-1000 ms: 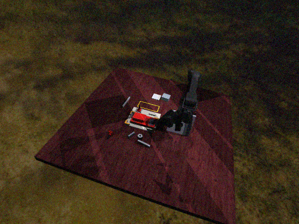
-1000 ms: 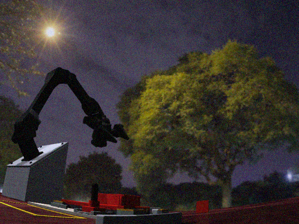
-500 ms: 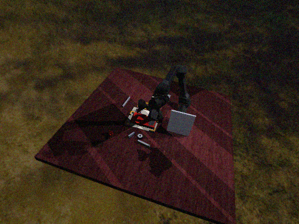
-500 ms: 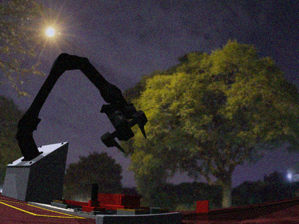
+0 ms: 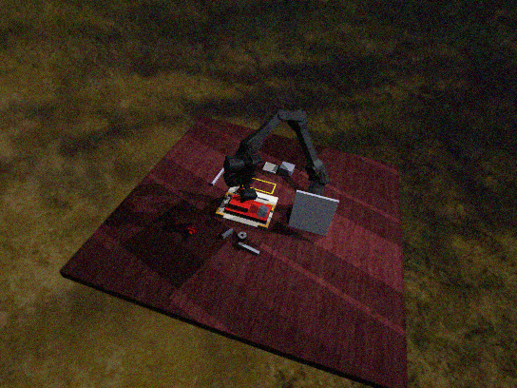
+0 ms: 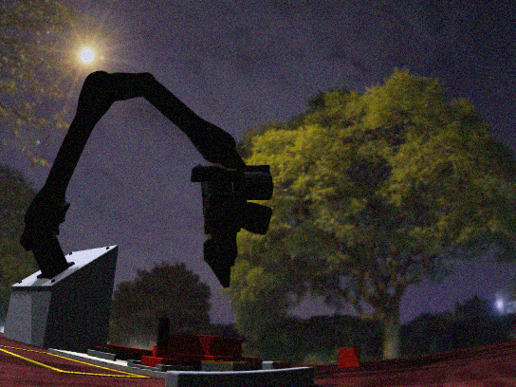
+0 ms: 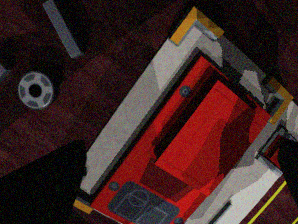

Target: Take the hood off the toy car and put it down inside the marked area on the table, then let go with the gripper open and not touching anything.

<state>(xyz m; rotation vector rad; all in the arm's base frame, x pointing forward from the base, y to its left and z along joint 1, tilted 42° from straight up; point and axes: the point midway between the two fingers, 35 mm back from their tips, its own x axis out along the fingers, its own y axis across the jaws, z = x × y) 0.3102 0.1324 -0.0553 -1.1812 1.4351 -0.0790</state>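
My gripper tip is 110 mm above the red hood and 70 mm to the left of it. Also, from my gripper tip: grey block 440 mm to the right, 140 mm below, 140 mm behind; wheel 140 mm below, 100 mm to the left, 60 mm behind.
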